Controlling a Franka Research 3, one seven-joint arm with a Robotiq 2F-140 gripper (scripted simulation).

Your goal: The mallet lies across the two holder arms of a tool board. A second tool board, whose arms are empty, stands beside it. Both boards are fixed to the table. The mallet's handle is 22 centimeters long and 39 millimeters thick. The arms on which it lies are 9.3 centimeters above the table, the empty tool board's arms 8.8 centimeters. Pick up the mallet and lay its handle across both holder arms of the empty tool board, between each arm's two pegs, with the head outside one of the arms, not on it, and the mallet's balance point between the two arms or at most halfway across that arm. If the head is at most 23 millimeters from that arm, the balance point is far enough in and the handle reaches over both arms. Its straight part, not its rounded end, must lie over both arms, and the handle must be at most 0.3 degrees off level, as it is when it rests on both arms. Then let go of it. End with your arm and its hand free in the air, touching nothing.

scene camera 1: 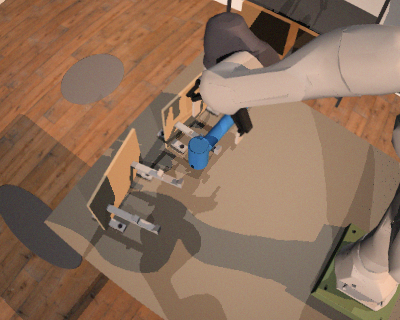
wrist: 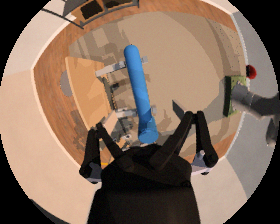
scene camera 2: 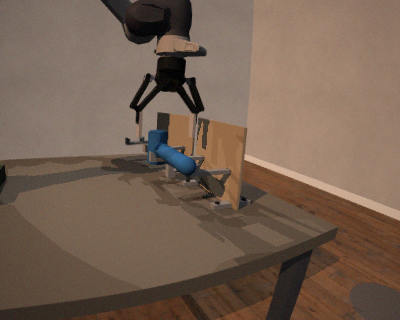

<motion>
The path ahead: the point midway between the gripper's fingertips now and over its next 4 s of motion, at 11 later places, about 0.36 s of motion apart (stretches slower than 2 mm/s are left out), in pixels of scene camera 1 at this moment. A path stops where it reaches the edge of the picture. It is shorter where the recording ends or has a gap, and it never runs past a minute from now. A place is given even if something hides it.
My gripper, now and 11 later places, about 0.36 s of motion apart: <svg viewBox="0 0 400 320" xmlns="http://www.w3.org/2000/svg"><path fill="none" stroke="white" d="M217 126L216 129L216 131L215 134L215 135L215 135L214 138L214 139L212 127L195 137L170 168L151 200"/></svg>
</motion>
